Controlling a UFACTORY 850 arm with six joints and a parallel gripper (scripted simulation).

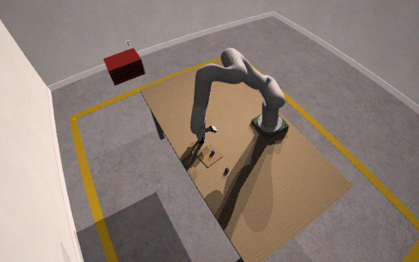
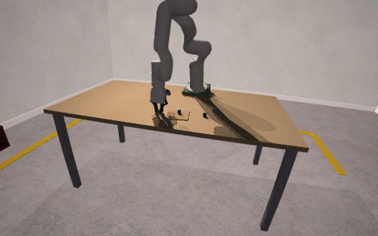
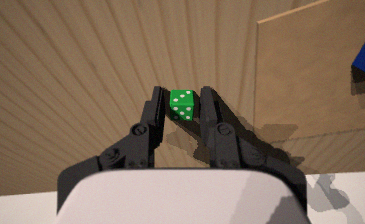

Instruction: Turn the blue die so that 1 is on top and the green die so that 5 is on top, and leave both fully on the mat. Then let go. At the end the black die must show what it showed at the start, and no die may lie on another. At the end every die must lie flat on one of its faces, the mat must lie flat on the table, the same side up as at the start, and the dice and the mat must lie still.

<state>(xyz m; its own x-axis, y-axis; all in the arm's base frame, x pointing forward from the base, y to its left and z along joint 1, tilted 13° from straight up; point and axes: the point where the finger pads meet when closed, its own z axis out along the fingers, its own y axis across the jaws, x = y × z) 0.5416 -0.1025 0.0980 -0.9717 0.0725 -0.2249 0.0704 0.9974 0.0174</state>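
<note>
Right now the green die is 1 cm below my hand. The rest, counted from my hand: mat (1 cm behind, 14 cm to the left, 2 cm below); then black die (6 cm behind, 30 cm to the left, 1 cm below); then blue die (4 cm behind, 13 cm to the left, 1 cm below).
</note>
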